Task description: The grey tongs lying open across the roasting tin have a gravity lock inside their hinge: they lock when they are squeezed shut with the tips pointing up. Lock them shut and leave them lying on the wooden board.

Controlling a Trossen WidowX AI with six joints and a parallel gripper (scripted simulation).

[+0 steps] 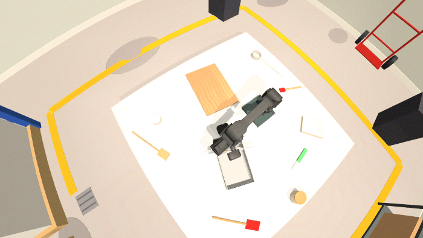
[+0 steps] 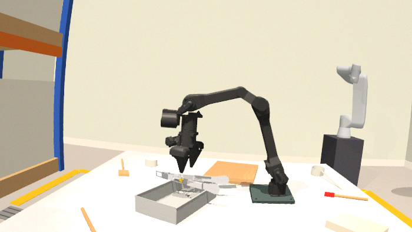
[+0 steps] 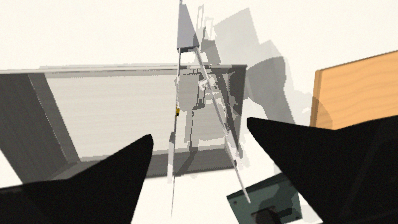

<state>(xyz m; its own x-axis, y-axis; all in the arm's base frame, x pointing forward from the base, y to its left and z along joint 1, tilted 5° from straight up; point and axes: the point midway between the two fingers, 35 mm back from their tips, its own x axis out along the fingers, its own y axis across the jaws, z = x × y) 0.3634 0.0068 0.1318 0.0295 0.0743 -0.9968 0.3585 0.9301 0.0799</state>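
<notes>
Right now my gripper tip is 20 mm short of the yellow mark, 20 mm to the right of it and 40 mm above it. From my gripper tip the other things lie so: red-headed spatula (230 mm ahead, 390 mm to the left, 100 mm below); grey roasting tin (20 mm ahead, 90 mm to the left, 80 mm below); wooden board (220 mm behind, 370 mm to the right, 100 mm below).
</notes>
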